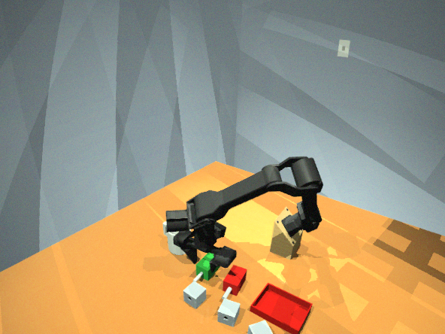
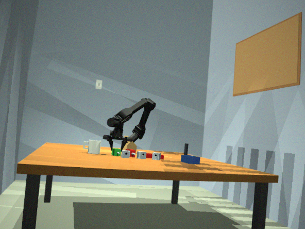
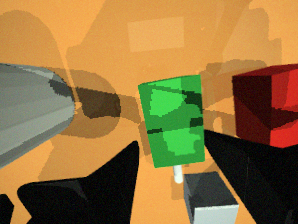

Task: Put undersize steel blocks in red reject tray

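The green GO gauge lies 1 cm ahead of my gripper tip, 1 cm to the left of it and 1 cm below it. Round my gripper tip: red-handled gauge (11 cm to the left, 1 cm below); white mug (3 cm behind, 16 cm to the right, 1 cm above); steel block (7 cm ahead, 16 cm to the left, 1 cm below).
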